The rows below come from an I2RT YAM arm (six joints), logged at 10 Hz.
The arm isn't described. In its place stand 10 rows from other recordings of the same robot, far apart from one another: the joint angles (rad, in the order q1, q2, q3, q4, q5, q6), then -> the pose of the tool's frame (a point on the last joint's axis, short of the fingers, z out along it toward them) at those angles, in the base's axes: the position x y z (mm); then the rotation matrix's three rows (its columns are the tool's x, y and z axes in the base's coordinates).
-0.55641 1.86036 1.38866 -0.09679 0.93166 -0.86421 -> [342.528, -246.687, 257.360], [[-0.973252, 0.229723, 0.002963], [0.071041, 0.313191, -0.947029], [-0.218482, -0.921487, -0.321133]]
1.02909 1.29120 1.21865 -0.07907 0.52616 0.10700 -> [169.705, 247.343, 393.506], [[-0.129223, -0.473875, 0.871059], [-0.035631, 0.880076, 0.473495], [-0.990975, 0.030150, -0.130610]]
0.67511 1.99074 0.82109 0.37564 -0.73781 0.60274 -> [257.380, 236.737, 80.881], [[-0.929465, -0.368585, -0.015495], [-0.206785, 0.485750, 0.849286], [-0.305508, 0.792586, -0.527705]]
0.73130 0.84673 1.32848 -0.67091 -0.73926 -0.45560 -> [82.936, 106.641, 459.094], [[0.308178, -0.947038, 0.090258], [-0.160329, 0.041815, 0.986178], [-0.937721, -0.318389, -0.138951]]
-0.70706 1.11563 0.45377 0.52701 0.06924 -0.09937 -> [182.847, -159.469, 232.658], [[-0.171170, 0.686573, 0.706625], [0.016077, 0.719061, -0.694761], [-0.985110, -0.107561, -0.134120]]
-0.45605 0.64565 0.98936 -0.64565 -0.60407 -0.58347 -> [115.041, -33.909, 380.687], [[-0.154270, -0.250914, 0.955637], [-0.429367, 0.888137, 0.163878], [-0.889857, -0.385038, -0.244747]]
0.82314 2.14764 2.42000 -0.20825 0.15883 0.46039 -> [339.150, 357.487, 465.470], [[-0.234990, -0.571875, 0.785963], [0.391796, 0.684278, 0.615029], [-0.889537, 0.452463, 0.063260]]
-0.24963 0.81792 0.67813 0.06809 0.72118 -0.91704 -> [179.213, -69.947, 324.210], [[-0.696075, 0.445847, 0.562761], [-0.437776, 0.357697, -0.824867], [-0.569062, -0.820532, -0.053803]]
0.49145 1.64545 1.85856 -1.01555 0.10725 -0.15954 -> [303.747, 158.259, 408.565], [[-0.561784, -0.499193, 0.659700], [-0.479850, 0.846205, 0.231692], [-0.673901, -0.186397, -0.714922]]
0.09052 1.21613 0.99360 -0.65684 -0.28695 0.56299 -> [247.543, 32.587, 282.213], [[-0.790977, 0.184148, 0.583476], [0.442203, 0.831134, 0.337153], [-0.422861, 0.524695, -0.738839]]
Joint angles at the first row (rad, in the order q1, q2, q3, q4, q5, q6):
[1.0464, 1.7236, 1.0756, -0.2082, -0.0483, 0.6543]
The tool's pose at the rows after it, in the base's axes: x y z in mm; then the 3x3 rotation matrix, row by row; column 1 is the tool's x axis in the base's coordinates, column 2 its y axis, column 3 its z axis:
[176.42, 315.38, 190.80], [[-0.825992, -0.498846, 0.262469], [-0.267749, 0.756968, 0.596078], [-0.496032, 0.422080, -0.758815]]
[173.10, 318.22, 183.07], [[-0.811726, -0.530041, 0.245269], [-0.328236, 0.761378, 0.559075], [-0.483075, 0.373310, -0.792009]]
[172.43, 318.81, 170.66], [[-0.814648, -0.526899, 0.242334], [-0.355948, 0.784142, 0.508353], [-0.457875, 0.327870, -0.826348]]
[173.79, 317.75, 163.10], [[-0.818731, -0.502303, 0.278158], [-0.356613, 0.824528, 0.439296], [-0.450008, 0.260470, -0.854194]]
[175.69, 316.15, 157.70], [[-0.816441, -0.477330, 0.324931], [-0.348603, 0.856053, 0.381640], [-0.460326, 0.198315, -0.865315]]
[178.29, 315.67, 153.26], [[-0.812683, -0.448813, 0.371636], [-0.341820, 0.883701, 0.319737], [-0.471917, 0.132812, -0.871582]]
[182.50, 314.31, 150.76], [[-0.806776, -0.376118, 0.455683], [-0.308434, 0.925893, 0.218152], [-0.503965, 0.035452, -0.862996]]
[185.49, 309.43, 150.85], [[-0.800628, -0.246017, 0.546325], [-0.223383, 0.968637, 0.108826], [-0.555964, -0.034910, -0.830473]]
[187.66, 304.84, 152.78], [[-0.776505, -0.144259, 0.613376], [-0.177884, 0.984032, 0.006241], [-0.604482, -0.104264, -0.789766]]
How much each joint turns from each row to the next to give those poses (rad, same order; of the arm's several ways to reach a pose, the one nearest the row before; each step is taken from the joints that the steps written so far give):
[0.0079, -0.0049, -0.0070, -0.0057, -0.0179, -0.0266]
[0.0129, 0.0255, 0.0123, -0.0388, 0.0112, -0.0413]
[0.0048, 0.0331, 0.0021, -0.0263, 0.0246, -0.0096]
[0.0017, 0.0235, 0.0095, -0.0378, 0.0654, 0.0055]
[0.0001, 0.0153, 0.0024, -0.0172, 0.0688, 0.0054]
[0.0000, 0.0194, 0.0113, -0.0234, 0.0713, 0.0066]
[0.0000, 0.0208, 0.0210, -0.0417, 0.1260, 0.0350]
[-0.0008, 0.0051, 0.0071, -0.0392, 0.1413, 0.0920]
[-0.0007, 0.0041, 0.0131, -0.0528, 0.1230, 0.0639]

